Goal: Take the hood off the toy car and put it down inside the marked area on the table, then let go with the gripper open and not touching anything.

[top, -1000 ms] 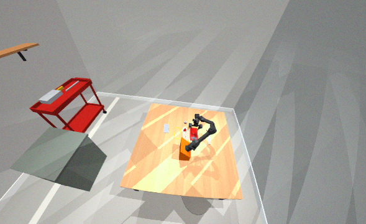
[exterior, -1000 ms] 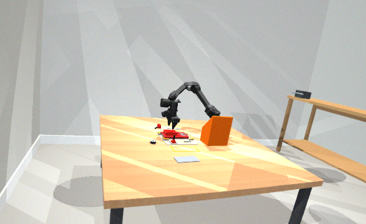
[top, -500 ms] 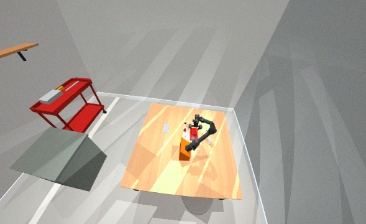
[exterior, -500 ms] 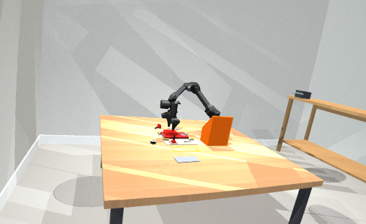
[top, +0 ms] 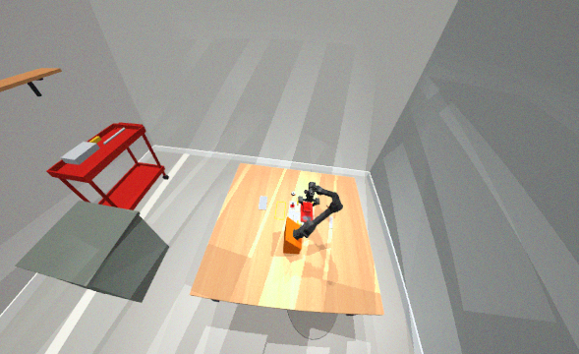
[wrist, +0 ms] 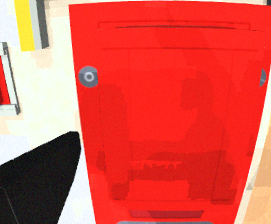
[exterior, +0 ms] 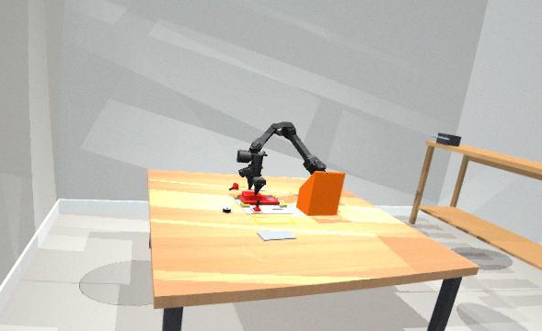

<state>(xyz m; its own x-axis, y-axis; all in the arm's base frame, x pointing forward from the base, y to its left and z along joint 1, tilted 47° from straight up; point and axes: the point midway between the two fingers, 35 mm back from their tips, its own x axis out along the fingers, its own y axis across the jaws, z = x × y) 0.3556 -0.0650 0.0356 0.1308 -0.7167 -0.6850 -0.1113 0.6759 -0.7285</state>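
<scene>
Right now the red hood is 2 cm below my gripper tip. Round my gripper tip: black wheel 15 cm ahead, 14 cm to the left, 5 cm below.
</scene>
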